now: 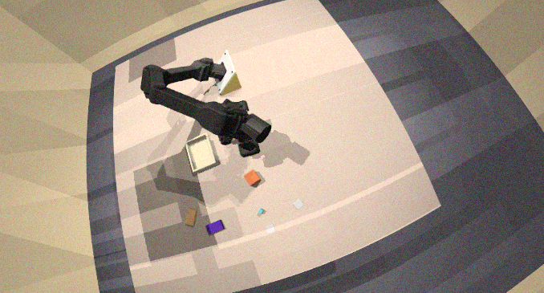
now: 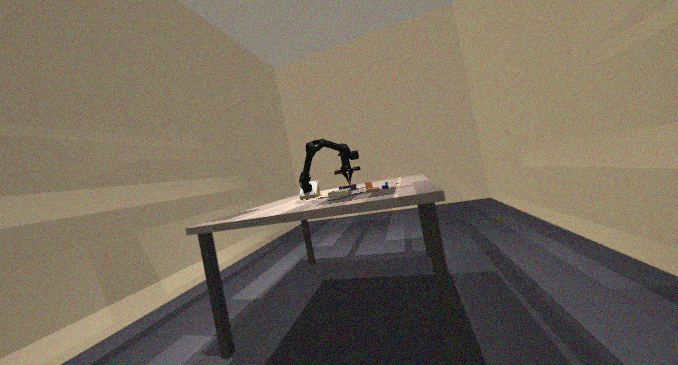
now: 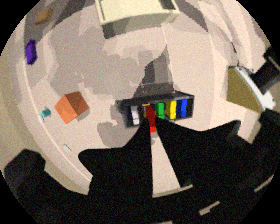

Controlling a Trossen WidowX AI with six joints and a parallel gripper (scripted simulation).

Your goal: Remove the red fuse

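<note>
My gripper tip is now 40 mm past the cream tray, 200 mm to the left of it and 60 mm above it. Round my gripper tip: red fuse (10 mm below).
</note>
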